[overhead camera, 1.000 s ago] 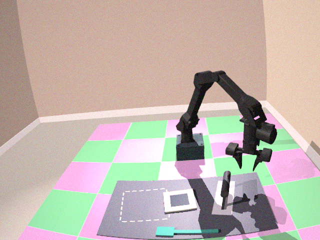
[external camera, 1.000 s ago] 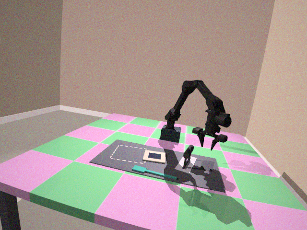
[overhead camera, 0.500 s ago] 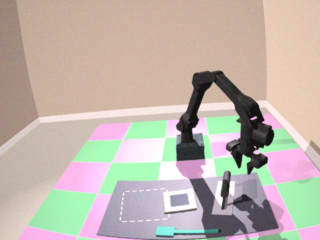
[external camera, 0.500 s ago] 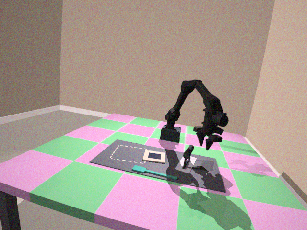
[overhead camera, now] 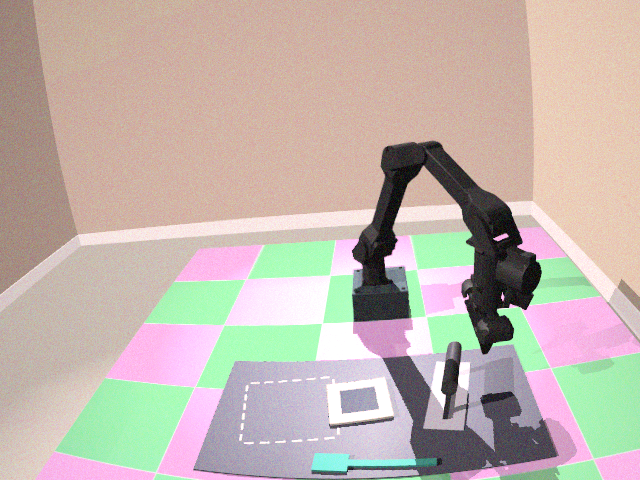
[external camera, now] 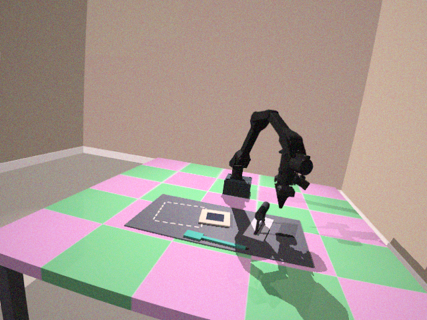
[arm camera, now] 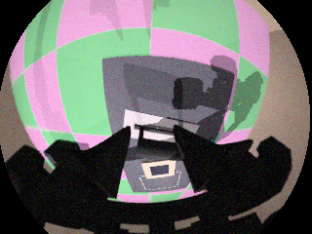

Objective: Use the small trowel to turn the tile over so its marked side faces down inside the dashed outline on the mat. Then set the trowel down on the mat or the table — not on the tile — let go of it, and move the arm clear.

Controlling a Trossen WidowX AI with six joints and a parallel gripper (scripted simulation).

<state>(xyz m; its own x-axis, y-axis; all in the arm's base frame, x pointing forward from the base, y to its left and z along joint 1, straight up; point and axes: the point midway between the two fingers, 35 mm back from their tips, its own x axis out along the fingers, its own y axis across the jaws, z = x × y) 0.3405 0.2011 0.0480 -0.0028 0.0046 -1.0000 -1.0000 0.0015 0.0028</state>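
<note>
Now: gripper tip 10 mm short of the trowel, 60 mm to the left of it and 50 mm above it. From my gripper tip the other things lie so: teal flat tool 200 mm ahead, 240 mm to the right, 90 mm below; grey mat 60 mm ahead, 210 mm to the right, 110 mm below; tile 30 mm ahead, 240 mm to the right, 90 mm below.
</note>
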